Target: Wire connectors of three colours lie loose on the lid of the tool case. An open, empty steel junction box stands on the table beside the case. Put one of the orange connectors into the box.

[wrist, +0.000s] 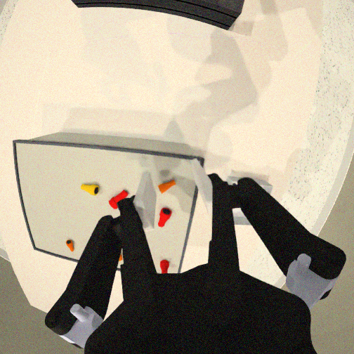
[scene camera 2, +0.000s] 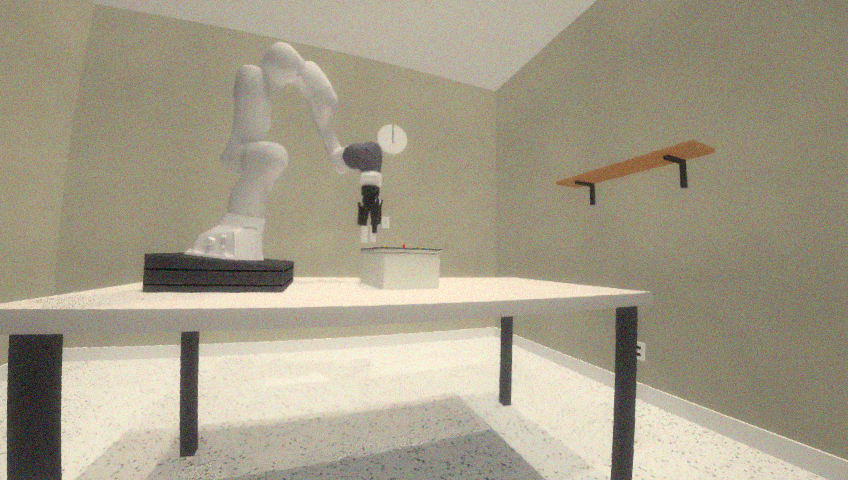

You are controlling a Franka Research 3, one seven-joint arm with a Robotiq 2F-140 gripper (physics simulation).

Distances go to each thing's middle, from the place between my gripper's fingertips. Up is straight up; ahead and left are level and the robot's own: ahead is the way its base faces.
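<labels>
Tool case (wrist: 49,170): my gripper 12 cm short of it, 8 cm to the left of it, 10 cm above it.
</labels>
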